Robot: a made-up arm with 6 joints.
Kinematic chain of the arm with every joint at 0, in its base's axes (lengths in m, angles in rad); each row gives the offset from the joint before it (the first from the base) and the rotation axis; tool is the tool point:
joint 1: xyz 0 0 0.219 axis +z
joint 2: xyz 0 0 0 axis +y
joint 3: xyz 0 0 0.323 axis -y
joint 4: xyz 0 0 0 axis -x
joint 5: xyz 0.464 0 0 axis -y
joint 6: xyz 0 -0.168 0 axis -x
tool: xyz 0 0 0
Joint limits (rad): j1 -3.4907..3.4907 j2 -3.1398..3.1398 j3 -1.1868..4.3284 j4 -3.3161..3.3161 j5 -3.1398..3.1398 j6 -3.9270..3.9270
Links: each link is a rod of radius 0.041 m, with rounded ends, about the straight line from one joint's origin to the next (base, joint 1, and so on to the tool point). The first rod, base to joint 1, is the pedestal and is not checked.
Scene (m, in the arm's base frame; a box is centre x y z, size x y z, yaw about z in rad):
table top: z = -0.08
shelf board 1: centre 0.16 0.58 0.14 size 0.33 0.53 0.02 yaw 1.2
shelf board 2: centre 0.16 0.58 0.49 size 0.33 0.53 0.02 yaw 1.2
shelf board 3: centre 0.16 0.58 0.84 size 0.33 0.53 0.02 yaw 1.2
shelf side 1: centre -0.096 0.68 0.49 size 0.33 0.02 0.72 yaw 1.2
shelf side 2: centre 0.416 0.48 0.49 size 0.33 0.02 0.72 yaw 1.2
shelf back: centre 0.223 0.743 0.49 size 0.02 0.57 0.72 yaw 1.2
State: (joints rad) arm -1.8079 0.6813 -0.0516 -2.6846 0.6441 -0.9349
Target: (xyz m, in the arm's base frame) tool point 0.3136 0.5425 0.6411
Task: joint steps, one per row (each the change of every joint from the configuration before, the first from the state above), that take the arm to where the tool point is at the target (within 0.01 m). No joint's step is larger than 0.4 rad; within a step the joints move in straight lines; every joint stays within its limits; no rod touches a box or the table.
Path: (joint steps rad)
1: 0.0154 -0.0027 0.3802 -0.0702 0.0000 0.0000
2: 0.0153 -0.0027 0.3801 -0.0701 0.0000 0.0000
3: 0.0154 -0.0028 0.3802 -0.0702 0.0000 0.0000
4: 0.0154 -0.0027 0.3801 -0.0702 0.0000 0.0000
5: 0.0153 -0.0027 0.3802 -0.0701 0.0000 0.0000
6: 0.0154 -0.0027 0.3801 -0.0702 0.0000 0.0000
7: 0.0154 -0.0028 0.3802 -0.0702 0.0000 0.0000
8: 0.0153 -0.0027 0.3802 -0.0701 0.0000 0.0000
9: 0.0154 -0.0027 0.3801 -0.0702 0.0000 0.0000
10: -0.0527 -0.3939 -0.3759 0.0000 0.0000 0.0000
11: -0.0527 -0.3939 -0.3759 0.0000 0.0000 0.0000
12: -0.0527 -0.3939 -0.3758 0.0000 0.0000 0.0000

